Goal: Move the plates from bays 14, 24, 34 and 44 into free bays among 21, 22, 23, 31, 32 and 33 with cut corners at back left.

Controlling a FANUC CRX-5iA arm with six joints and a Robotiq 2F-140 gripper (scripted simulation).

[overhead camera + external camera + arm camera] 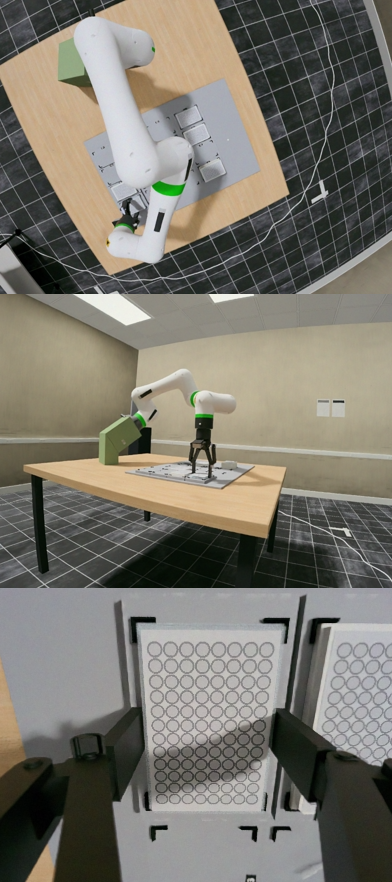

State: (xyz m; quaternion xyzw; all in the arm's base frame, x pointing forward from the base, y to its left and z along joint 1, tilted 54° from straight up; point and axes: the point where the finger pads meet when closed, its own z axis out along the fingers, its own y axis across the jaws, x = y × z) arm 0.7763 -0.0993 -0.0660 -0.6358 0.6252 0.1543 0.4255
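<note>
Right now my hand is 90 mm past the white block, 480 mm to the right of it and 20 mm above it. Round my hand: sealed plate 400 mm behind, 430 mm to the left, 40 mm below.
</note>
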